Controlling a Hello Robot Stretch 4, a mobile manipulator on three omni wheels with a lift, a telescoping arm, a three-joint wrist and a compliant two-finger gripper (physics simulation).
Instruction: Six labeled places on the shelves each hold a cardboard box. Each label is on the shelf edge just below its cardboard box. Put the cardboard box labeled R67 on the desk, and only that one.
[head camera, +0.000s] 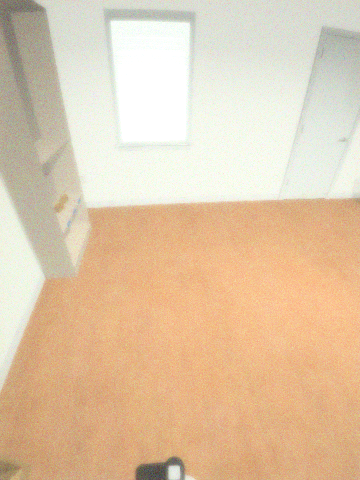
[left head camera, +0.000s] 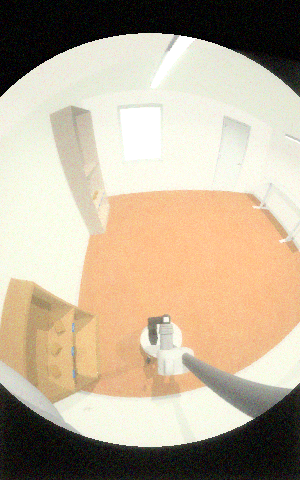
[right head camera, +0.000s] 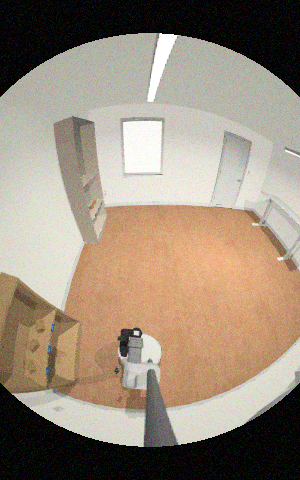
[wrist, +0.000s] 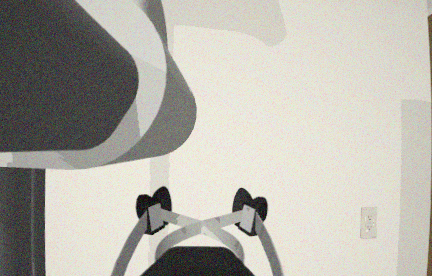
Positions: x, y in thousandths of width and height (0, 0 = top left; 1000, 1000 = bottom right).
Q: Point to a window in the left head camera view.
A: At 468, 261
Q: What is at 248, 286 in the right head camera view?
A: A tall shelf unit.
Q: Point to a grey door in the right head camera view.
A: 785, 316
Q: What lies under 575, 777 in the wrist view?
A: The gripper.
